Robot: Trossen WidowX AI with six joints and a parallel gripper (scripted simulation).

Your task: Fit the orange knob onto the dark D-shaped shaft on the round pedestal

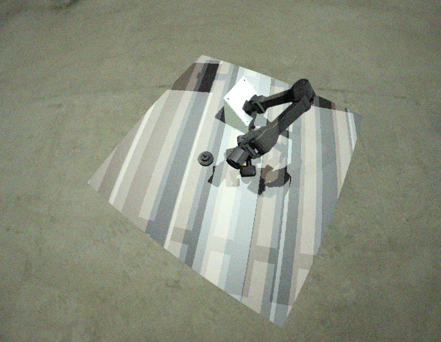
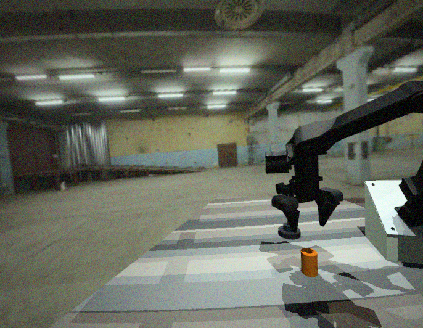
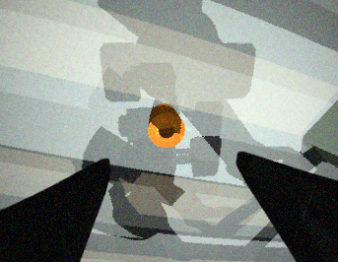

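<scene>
The orange knob is 10 cm below my gripper tip. Round my gripper tip: dark round pedestal (22 cm to the right, 9 cm below, 1 cm ahead).
</scene>
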